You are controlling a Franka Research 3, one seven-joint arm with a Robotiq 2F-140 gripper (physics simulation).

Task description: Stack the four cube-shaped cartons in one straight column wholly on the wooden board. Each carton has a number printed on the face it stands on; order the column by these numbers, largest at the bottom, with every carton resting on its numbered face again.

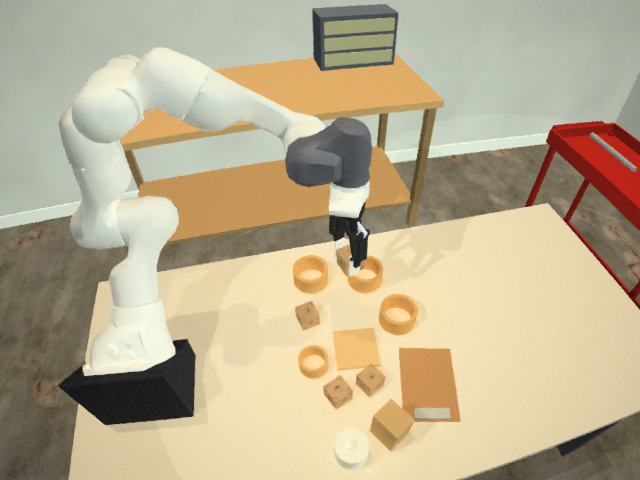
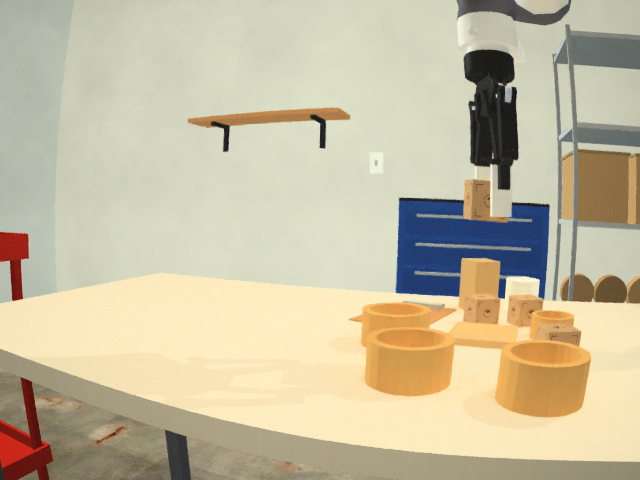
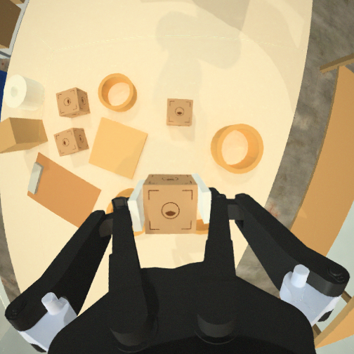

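My gripper (image 1: 347, 259) (image 2: 488, 193) (image 3: 169, 187) is shut on one cube-shaped carton (image 1: 343, 257) (image 2: 476, 199) (image 3: 170, 212), held high above the table. Its visible faces show a round mark and corner brackets; no number is readable. A second carton (image 1: 307, 315) (image 2: 558, 334) (image 3: 179, 112) stands on the table near the board. Two more cartons stand beyond the board: one (image 1: 370, 379) (image 2: 481, 308) (image 3: 71, 141) nearer it and another (image 1: 338, 391) (image 2: 525, 310) (image 3: 73, 102) beside that. The square wooden board (image 1: 356, 348) (image 2: 483, 334) (image 3: 118, 148) lies flat, with no carton on it.
Rings stand around the board: (image 1: 310, 283) (image 2: 540, 384), one partly under the gripper (image 1: 366, 284) (image 2: 408, 369), one at its right (image 1: 398, 324), and a small one (image 1: 313, 370). A tan block (image 1: 391, 423), a white cylinder (image 1: 351, 457) and a brown sheet (image 1: 428, 377) lie beyond.
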